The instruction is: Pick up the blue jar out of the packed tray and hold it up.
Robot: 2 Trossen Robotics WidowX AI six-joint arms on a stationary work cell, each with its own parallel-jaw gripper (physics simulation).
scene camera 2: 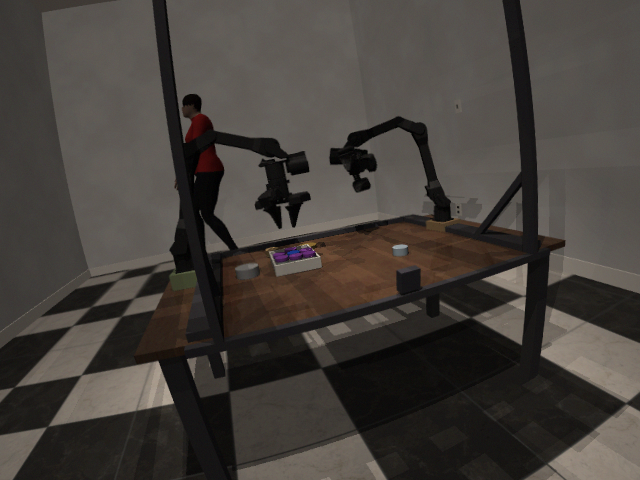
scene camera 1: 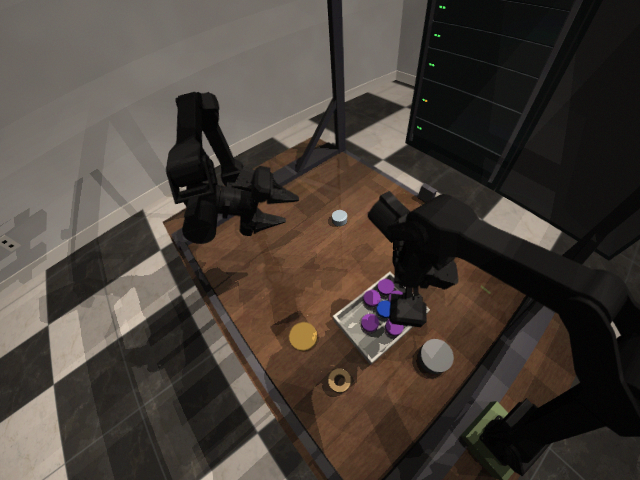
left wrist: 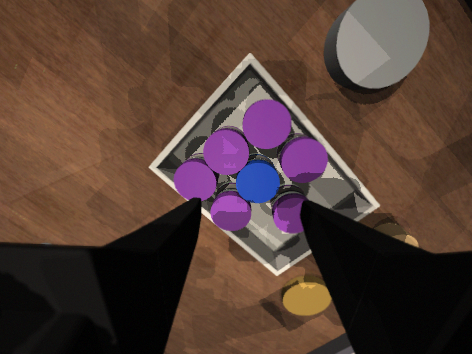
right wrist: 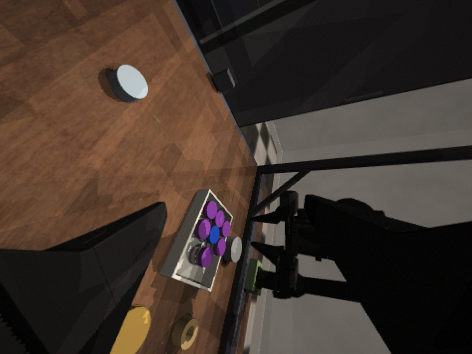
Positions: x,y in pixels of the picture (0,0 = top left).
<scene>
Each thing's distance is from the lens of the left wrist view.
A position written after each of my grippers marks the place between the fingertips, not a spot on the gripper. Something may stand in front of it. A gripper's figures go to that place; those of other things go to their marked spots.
my left gripper (left wrist: pixel 251 207): 11 cm
blue jar (left wrist: pixel 258 182): 20 cm
yellow disc (left wrist: pixel 304 295): 35 cm
purple jar (left wrist: pixel 266 124): 18 cm
purple jar (left wrist: pixel 286 205): 21 cm
The marked spots on the blue jar and the yellow disc are 21 cm apart.
</scene>
